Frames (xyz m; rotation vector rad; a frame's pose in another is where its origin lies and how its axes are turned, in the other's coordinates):
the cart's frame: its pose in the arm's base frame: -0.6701 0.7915 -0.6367 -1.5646 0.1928 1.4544
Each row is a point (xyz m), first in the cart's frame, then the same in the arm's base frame.
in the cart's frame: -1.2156 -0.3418 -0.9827
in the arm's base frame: -0.1030 -0.2907 0.3965
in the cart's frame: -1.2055 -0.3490 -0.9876
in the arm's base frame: -0.0920 -0.2856 0.3910
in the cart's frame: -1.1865 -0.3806 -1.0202
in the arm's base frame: -0.0431 -0.2830 0.3860
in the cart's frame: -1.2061 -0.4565 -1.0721
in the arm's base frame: 0.0380 -0.2885 0.4331
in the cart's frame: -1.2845 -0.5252 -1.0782
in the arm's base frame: 0.0665 -0.2931 0.5335
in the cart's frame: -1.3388 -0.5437 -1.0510
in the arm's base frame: 0.0451 -0.2895 0.5932
